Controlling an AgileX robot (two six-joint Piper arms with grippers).
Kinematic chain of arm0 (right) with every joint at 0, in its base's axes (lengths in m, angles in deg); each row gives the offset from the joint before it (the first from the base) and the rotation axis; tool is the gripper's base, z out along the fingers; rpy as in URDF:
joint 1: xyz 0 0 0.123 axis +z
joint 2: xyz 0 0 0 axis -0.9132 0.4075 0
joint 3: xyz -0.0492 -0.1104 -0.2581 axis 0.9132 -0.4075 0
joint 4: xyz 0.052 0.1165 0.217 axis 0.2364 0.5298 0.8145
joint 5: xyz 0 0 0 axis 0.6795 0.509 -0.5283
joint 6: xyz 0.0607 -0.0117 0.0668 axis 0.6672 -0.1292 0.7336
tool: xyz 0 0 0 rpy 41.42 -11.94 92.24
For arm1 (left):
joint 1: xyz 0 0 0.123 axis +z
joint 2: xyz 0 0 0 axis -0.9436 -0.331 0
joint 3: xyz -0.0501 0.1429 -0.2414 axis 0.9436 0.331 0
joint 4: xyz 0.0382 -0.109 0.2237 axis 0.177 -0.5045 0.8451
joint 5: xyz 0 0 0 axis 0.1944 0.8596 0.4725
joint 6: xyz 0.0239 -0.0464 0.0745 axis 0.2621 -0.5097 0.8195
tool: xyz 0 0 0 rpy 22.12 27.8 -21.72
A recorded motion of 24 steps. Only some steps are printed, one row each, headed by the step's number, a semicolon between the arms.
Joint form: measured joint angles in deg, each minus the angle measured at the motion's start. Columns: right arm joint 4, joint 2, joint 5, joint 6, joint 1, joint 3; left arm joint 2, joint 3, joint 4, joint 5, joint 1, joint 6.
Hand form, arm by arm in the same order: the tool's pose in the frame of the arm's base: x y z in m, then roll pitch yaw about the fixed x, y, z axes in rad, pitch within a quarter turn. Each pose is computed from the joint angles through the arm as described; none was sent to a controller.
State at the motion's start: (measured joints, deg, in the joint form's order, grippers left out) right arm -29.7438 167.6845 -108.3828 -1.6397 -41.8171 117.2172; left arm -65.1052 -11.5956 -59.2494 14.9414 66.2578 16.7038
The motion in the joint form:
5: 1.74 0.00 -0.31 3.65 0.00 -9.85; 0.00 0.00 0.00 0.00 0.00 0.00
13: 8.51 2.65 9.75 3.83 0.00 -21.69; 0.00 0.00 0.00 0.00 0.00 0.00
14: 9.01 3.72 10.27 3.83 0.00 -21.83; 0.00 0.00 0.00 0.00 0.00 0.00
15: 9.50 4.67 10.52 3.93 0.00 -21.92; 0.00 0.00 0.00 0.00 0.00 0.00
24: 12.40 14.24 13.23 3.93 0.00 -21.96; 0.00 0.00 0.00 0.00 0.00 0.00
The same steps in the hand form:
5: 0.3000 0.1881 0.3299 2.5677 0.4831 -2.7302; 0.0532 -0.0026 0.1740 -3.1204 1.2942 3.1043
13: 0.3020 0.1902 0.2640 2.4827 0.3535 -2.9062; 0.0532 -0.0026 0.1740 -3.1204 1.2942 3.1043
14: 0.3048 0.1916 0.2572 2.4795 0.3380 -2.9164; 0.0532 -0.0026 0.1740 -3.1204 1.2942 3.1043
15: 0.3070 0.1928 0.2513 2.4752 0.3208 -2.9252; 0.0532 -0.0026 0.1740 -3.1204 1.2942 3.1043
24: 0.3263 0.2019 0.1916 2.4779 0.1825 -2.9785; 0.0532 -0.0026 0.1740 -3.1204 1.2942 3.1043

